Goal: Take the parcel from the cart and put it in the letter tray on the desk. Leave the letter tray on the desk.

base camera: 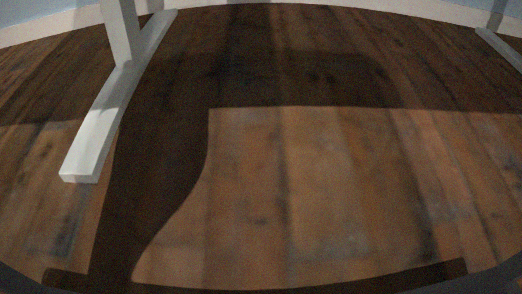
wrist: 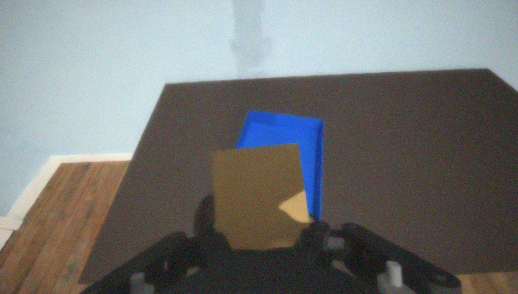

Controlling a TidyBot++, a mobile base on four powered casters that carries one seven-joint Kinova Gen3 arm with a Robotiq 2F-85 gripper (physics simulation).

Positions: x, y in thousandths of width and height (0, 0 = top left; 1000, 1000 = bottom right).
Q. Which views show the tan cardboard parcel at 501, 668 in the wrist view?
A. The wrist view only.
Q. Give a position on a blue letter tray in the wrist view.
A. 503, 437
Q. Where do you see a desk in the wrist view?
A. At 804, 536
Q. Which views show my gripper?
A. The wrist view only.
